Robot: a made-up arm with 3 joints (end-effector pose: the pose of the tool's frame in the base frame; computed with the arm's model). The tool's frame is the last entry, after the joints. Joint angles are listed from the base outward.
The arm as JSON. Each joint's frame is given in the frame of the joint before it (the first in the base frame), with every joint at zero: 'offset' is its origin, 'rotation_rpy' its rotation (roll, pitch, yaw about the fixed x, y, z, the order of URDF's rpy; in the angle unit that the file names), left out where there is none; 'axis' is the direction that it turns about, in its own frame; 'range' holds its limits. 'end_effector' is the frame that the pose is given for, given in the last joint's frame.
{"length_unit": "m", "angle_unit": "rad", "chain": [
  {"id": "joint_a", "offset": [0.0, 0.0, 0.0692], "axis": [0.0, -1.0, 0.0], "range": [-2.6, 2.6]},
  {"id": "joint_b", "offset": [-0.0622, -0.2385, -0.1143], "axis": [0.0, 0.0, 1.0], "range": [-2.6, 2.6]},
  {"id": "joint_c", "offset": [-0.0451, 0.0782, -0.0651], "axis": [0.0, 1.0, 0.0], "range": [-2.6, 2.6]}
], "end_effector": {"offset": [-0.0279, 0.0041, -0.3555]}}
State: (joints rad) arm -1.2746 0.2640 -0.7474
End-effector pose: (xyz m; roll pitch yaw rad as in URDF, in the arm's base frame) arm -0.4139 -0.1131 -0.1474 0.2883 0.4993 0.2198
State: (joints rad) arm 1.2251 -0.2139 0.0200
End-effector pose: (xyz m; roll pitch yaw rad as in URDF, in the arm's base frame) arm 0.4610 -0.1411 -0.2276 0.5098 -1.1492 -0.5452
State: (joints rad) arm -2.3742 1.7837 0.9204
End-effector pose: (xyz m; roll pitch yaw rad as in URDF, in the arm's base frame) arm -0.2084 -0.5930 0.3857 2.0103 -0.7230 2.2320
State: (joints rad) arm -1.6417 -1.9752 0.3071
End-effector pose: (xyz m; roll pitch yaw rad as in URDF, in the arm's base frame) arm -0.5145 -0.1062 0.0216 -1.5151 -0.4067 -1.8748
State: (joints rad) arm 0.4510 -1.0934 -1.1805
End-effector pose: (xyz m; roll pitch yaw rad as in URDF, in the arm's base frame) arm 0.2711 -0.4432 -0.1778 1.1850 -1.1397 -2.1996
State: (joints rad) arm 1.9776 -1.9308 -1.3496
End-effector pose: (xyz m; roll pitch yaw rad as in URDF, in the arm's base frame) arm 0.2967 -0.5442 0.0998 1.3106 0.4746 -2.9086
